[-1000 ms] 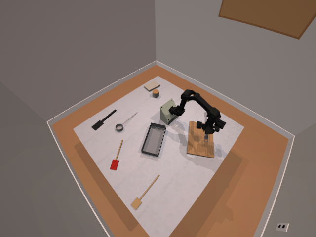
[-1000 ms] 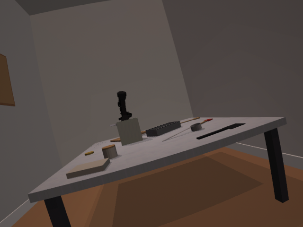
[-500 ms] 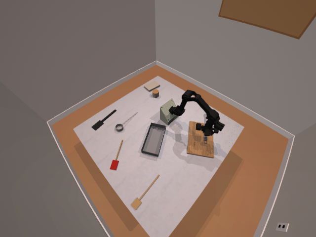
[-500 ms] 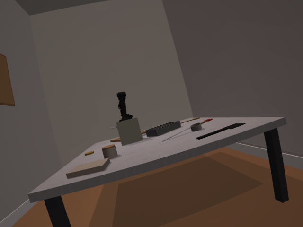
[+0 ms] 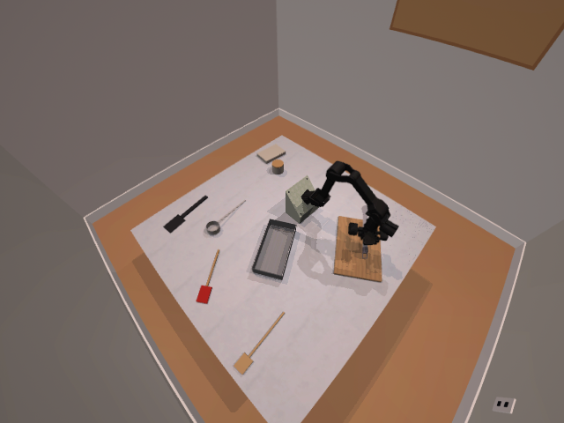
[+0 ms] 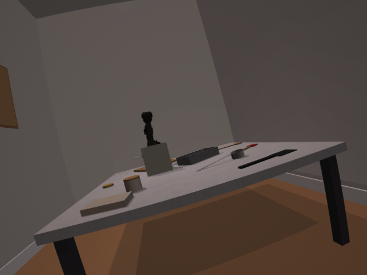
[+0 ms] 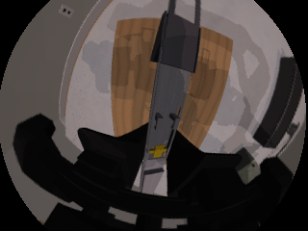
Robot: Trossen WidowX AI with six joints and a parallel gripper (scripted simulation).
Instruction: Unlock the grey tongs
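My gripper tip is now 7 cm above the wooden board. The rest, counted from my gripper tip: flat block 30 cm behind, 88 cm to the right, 7 cm below; yellow disc 38 cm behind, 38 cm to the right, 7 cm below; cork-topped jar 20 cm behind, 73 cm to the right, 5 cm below.
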